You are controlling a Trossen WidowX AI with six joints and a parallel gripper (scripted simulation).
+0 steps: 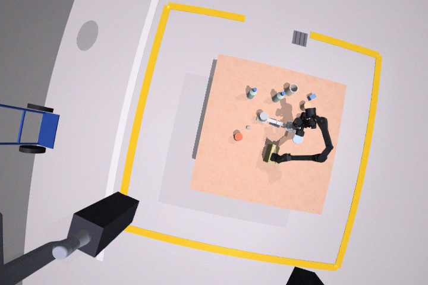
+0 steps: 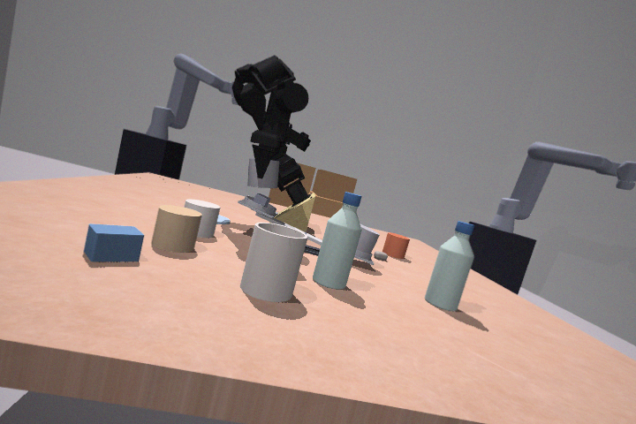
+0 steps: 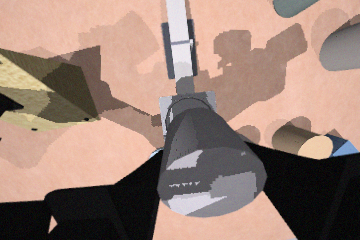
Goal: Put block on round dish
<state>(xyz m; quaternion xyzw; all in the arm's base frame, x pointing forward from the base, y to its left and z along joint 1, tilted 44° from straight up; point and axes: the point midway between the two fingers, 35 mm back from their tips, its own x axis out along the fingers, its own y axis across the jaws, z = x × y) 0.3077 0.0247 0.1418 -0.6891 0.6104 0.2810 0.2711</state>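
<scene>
My gripper tip is now 60 mm above the small block and 10 mm to the right of it. The rest, counted from my gripper tip: grey cup 20 mm to the right, 10 mm above; round pale blue dish 140 mm below, 120 mm to the right, 60 mm behind; white cylinder 110 mm below, 110 mm ahead, 100 mm to the right.
</scene>
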